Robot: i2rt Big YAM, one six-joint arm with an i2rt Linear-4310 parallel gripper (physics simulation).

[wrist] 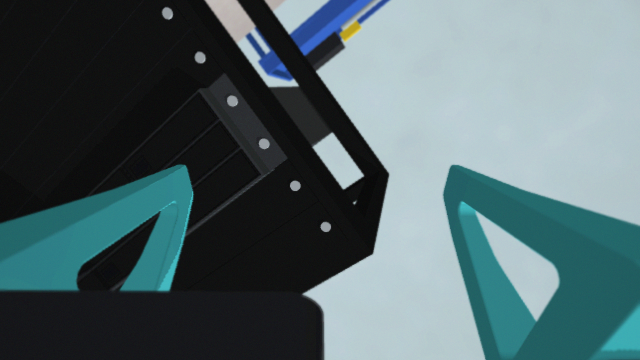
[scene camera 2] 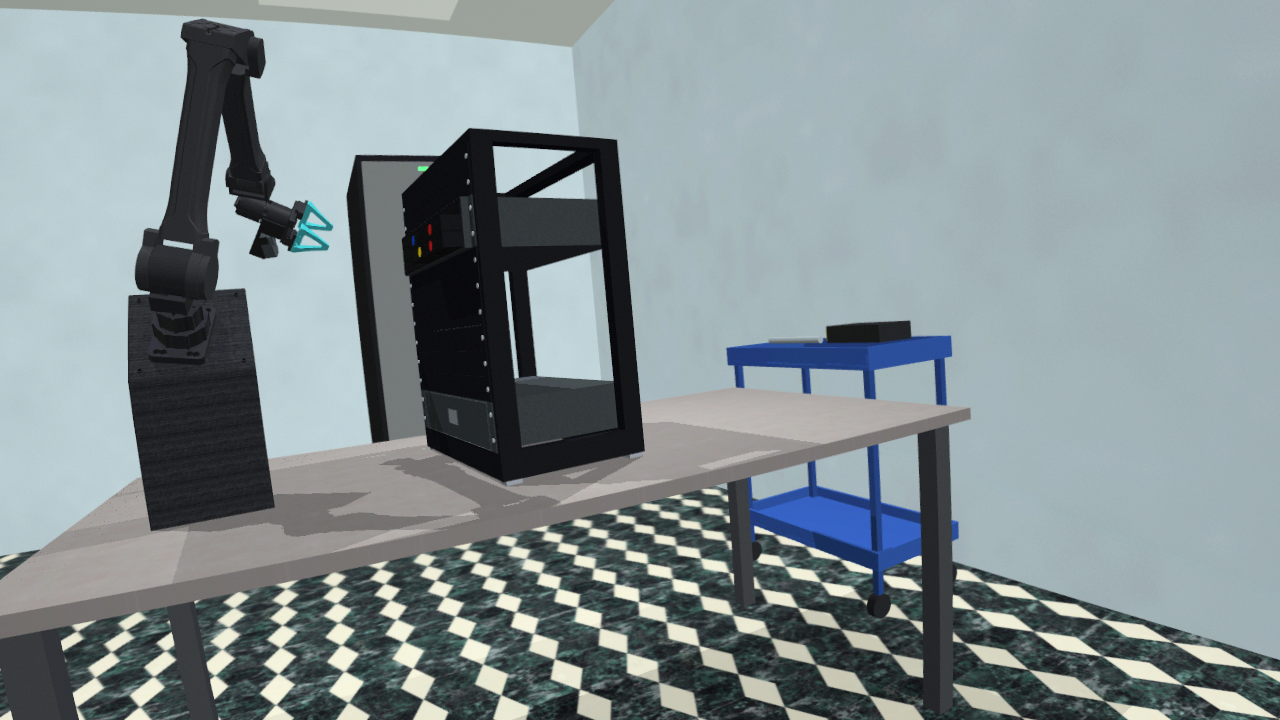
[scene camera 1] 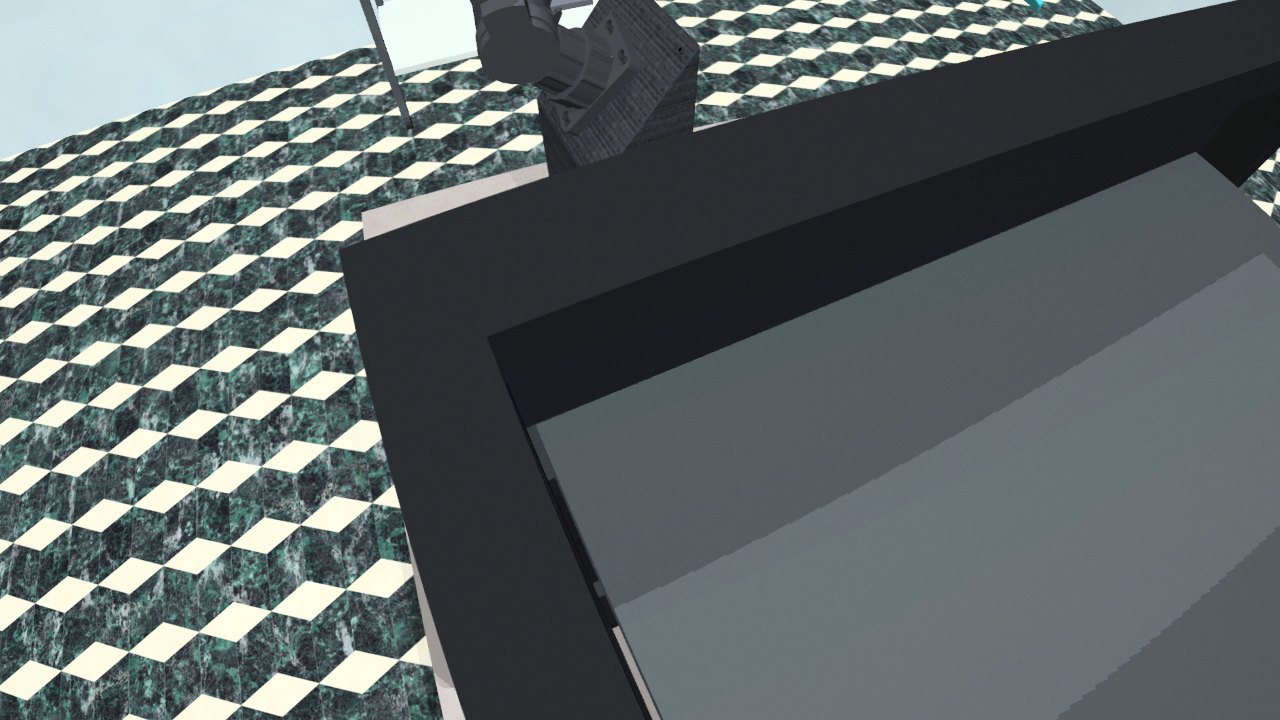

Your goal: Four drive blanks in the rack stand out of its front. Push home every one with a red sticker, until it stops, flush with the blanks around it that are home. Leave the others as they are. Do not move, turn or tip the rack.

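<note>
The black rack (scene camera 1: 402, 402) (scene camera 2: 491, 295) (wrist: 335, 212) stands upright on the table. In scene camera 2, its upper front bay has drive blanks with two red stickers, upper (scene camera 2: 429, 229) and lower (scene camera 2: 430, 245), one blue sticker (scene camera 2: 413, 240) and one yellow sticker (scene camera 2: 418, 251). These blanks stand out of the front; how far each one does is too small to tell. The wrist view shows part of the bay with dark blanks (wrist: 222, 145); no stickers show there, and the left finger covers part of it. My gripper (scene camera 2: 329, 238) (wrist: 318, 179) is open and empty, in front of the rack, apart from it.
The table (scene camera 2: 805, 411) carries the rack and the arm's dark base block (scene camera 1: 626, 89) (scene camera 2: 201, 429). A tall grey cabinet (scene camera 2: 393, 313) stands behind the rack. A blue cart (scene camera 2: 796, 356) (wrist: 325, 30) with a black box (scene camera 2: 868, 332) stands beyond the table.
</note>
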